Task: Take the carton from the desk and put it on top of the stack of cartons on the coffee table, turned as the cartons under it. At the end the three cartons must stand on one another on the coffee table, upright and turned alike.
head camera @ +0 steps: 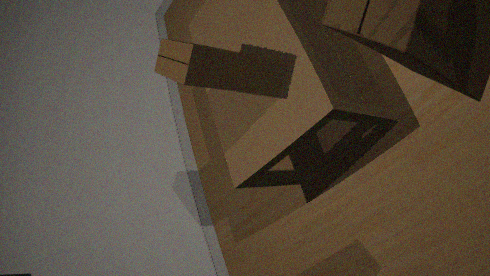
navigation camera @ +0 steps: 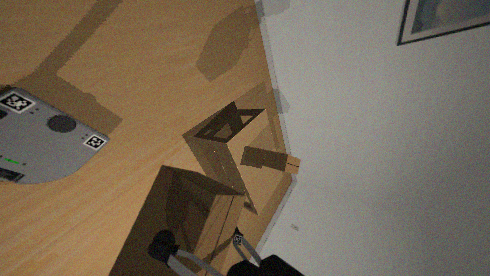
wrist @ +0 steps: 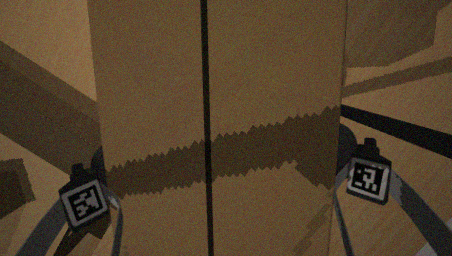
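Pixels of known places: robot's base at its link origin: point(navigation camera: 62, 123).
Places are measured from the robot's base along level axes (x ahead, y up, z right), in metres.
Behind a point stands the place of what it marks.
A large brown carton point(head camera: 380, 22) @(x 0.052, y 1.035, z 0.217 m) point(navigation camera: 215, 225) @(x 0.015, y 1.034, z 0.223 m) point(wrist: 270, 75) @(x -0.080, y 1.031, z 0.249 m) with a dark line along its top is between the two fingers of my gripper point(navigation camera: 200, 241) @(x -0.019, y 0.971, z 0.255 m) point(wrist: 223, 154) @(x -0.019, y 0.971, z 0.255 m), which is shut on it, one finger on each side. The carton stack point(head camera: 240, 72) @(x 0.462, y 0.629, z 0.850 m) point(navigation camera: 265, 158) @(x 0.460, y 0.644, z 0.851 m) stands upright on the coffee table point(head camera: 305, 97) @(x 0.442, y 0.451, z 0.729 m) point(navigation camera: 245, 175) @(x 0.324, y 0.451, z 0.981 m); the seam between its cartons is too dark to tell. The held carton is apart from the stack, to its right in the head view and below left of it in the navigation view. The desk does not show.
The grey wall point(head camera: 75, 125) @(x 1.537, y 0.879, z 1.865 m) point(navigation camera: 375, 125) @(x 1.586, y 1.210, z 1.712 m) runs close behind the coffee table. My base point(navigation camera: 45, 150) @(x -0.116, y 0.160, z 0.036 m) shows at the left of the navigation view. A framed picture point(navigation camera: 450, 17) @(x 1.843, y 1.502, z 0.842 m) hangs on the wall. The table's open end frame point(head camera: 320, 150) @(x 0.693, y 0.151, z 0.762 m) faces the wooden floor point(head camera: 425, 200) @(x 0.529, y 0.001, z 0.303 m).
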